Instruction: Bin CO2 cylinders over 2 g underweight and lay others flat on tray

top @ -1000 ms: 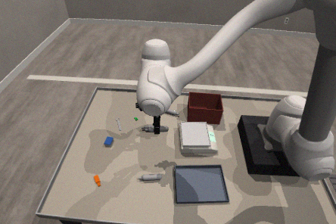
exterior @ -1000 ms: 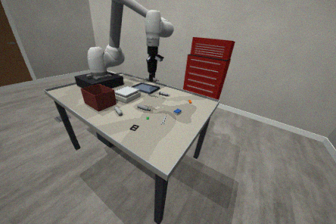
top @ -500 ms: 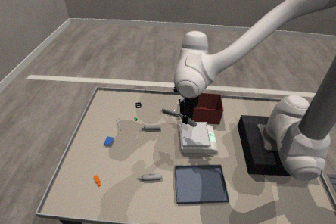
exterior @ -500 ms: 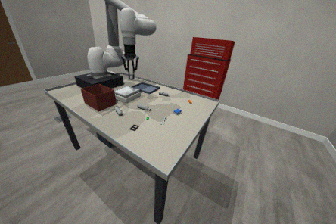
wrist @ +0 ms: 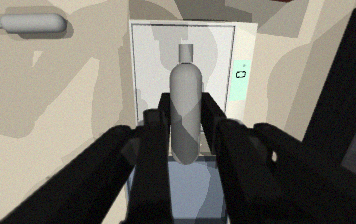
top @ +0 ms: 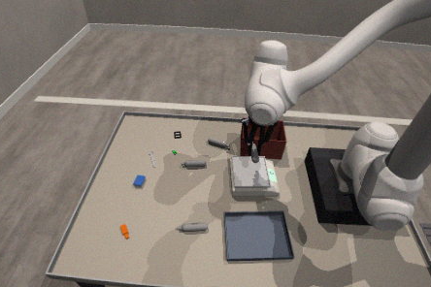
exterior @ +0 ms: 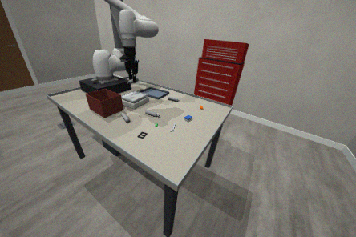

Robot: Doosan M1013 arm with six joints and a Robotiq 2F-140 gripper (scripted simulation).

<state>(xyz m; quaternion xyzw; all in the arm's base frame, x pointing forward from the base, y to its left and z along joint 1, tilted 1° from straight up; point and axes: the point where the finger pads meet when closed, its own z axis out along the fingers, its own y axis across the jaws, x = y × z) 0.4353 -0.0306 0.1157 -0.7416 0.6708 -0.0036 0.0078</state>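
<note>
Right now my hand is 15 cm above the scale plate. From my hand the other things lie so: blue-grey tray (2 cm behind, 27 cm to the left, 20 cm below); red scrap bin (7 cm behind, 22 cm to the right, 17 cm below); white scale (1 cm behind, 17 cm below).
</note>
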